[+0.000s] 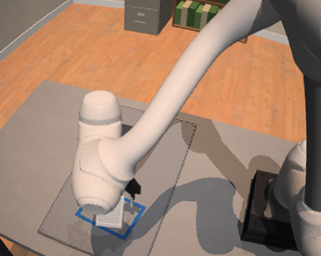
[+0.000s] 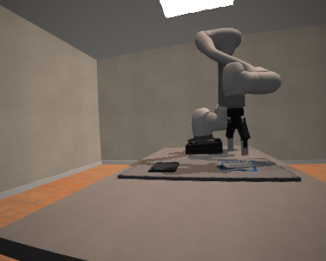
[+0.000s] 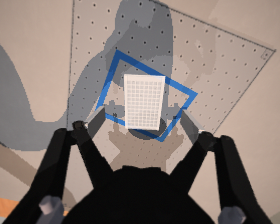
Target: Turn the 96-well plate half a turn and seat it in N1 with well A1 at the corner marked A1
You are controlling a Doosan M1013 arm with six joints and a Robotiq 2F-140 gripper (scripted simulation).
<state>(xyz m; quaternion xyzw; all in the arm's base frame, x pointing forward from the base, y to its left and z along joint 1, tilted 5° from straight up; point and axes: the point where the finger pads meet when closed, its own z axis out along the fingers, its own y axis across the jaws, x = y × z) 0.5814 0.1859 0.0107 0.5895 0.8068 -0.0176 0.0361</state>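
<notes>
The white 96-well plate is 70 mm below my hand. Also, from my hand: corner mark (140 mm ahead, 390 mm to the right, 60 mm below); then plate nest N1 (60 mm ahead, 340 mm to the right, 60 mm below).
</notes>
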